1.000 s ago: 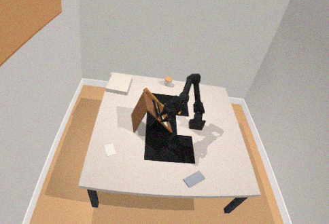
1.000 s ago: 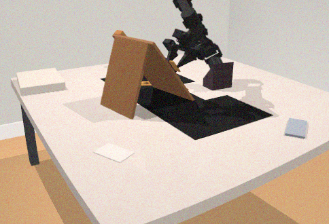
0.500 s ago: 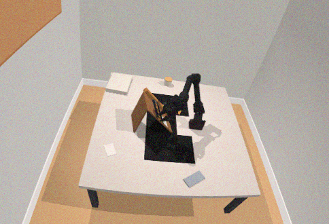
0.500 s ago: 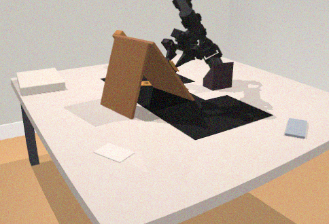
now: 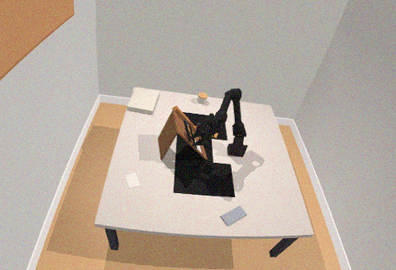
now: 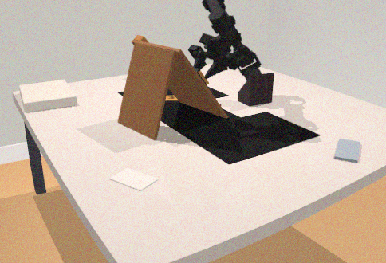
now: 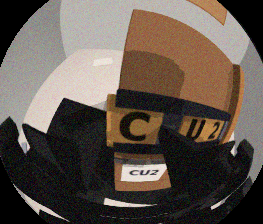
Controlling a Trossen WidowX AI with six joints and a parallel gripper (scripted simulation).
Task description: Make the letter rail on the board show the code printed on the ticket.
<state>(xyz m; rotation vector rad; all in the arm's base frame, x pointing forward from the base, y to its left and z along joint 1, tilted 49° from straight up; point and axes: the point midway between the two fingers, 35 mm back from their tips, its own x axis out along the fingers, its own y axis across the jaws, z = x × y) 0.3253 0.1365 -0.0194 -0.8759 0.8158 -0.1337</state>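
Right now my gripper tip is 5 cm past the white ticket, 5 cm to the left of it and 8 cm above it. From my gripper tip the other things lie so: black mat 14 cm behind, 11 cm to the right, 17 cm below; letter tile marked c right at my gripper tip; white card 34 cm ahead, 23 cm to the left, 17 cm below.
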